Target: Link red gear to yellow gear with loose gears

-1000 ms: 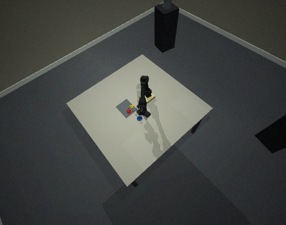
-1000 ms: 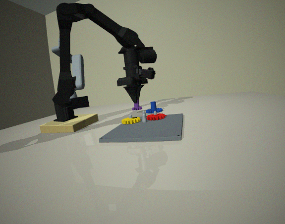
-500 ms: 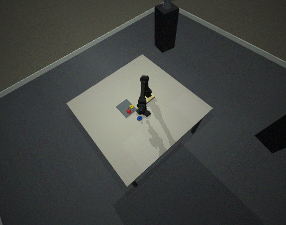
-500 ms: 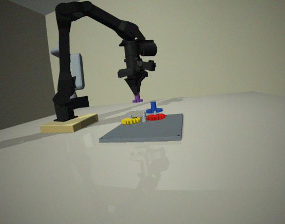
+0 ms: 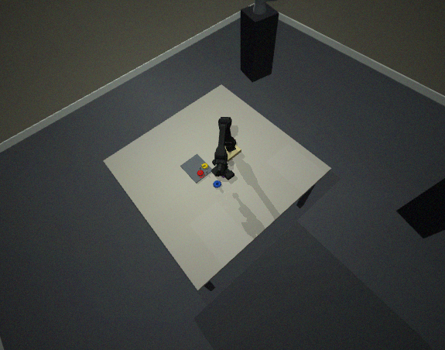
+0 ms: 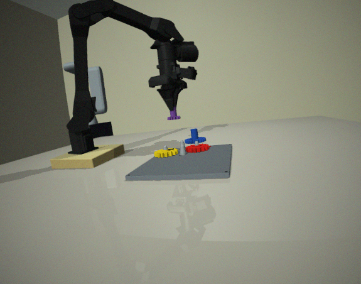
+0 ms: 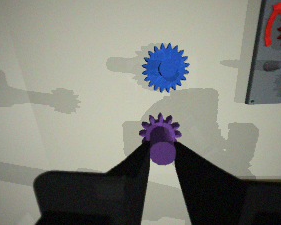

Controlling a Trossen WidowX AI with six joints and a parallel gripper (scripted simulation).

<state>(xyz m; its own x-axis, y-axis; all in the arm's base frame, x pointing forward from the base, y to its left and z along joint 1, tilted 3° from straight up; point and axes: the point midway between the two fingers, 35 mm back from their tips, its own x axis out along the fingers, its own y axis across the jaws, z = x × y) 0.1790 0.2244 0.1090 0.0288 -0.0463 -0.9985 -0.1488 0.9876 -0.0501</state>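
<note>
My gripper tip is 13 cm short of the red gear, 15 cm to the left of it and 9 cm above it. Round my gripper tip: purple gear: 1 cm below; blue gear: 6 cm ahead, 9 cm below; red arrow: 13 cm ahead, 12 cm to the right, 9 cm below.
</note>
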